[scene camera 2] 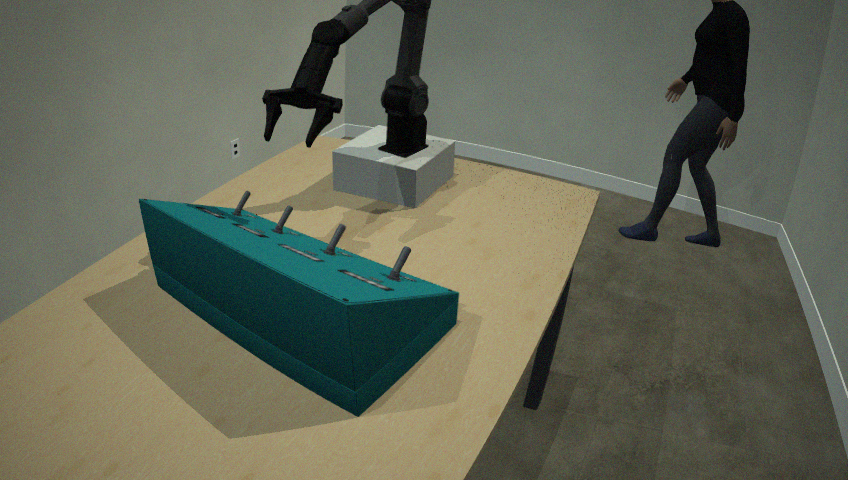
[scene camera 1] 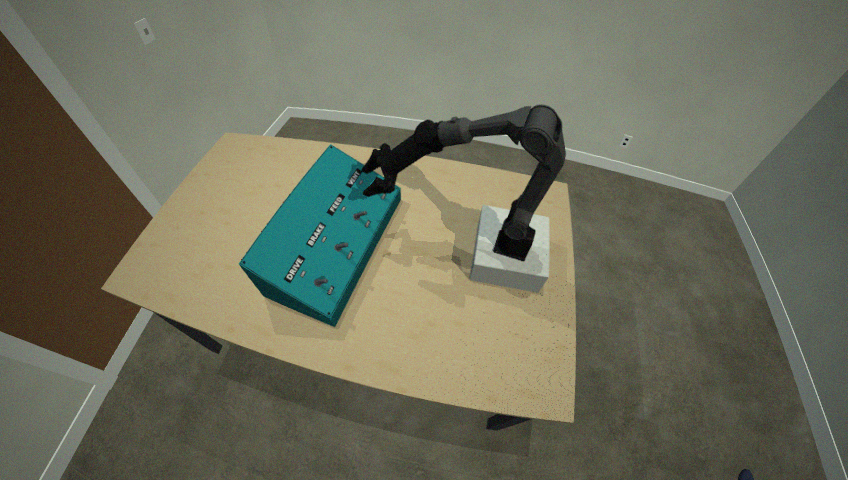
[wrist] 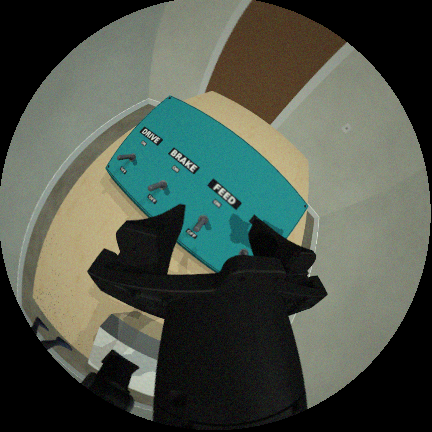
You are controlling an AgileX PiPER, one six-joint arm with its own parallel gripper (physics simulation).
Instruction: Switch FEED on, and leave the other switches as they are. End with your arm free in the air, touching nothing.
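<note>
The teal switch panel (scene camera 1: 297,208) (scene camera 2: 249,285) (wrist: 225,155) stands on the table. The FEED lever (scene camera 1: 360,215) (scene camera 2: 284,218) (wrist: 201,222) leans away from its label toward its OFF mark (scene camera 1: 367,224) (wrist: 191,233). The BRAKE lever (scene camera 1: 340,245) (scene camera 2: 335,239) (wrist: 158,186) and DRIVE lever (scene camera 1: 321,281) (scene camera 2: 401,261) (wrist: 126,157) lean the same way. The VENT lever (scene camera 2: 242,202) (wrist: 243,252) does too in scene camera 2; my gripper mostly hides it in the wrist view. My gripper (scene camera 1: 364,182) (scene camera 2: 288,142) (wrist: 218,220) is open and empty, in the air above the panel's robot side, near VENT and FEED, touching nothing.
The arm's pale base block (scene camera 1: 508,279) (scene camera 2: 371,178) stands on the table (scene camera 1: 416,356) (scene camera 2: 511,237) across from the panel's lever side. A person (scene camera 2: 717,71) stands on the floor beyond the table. Walls lie around.
</note>
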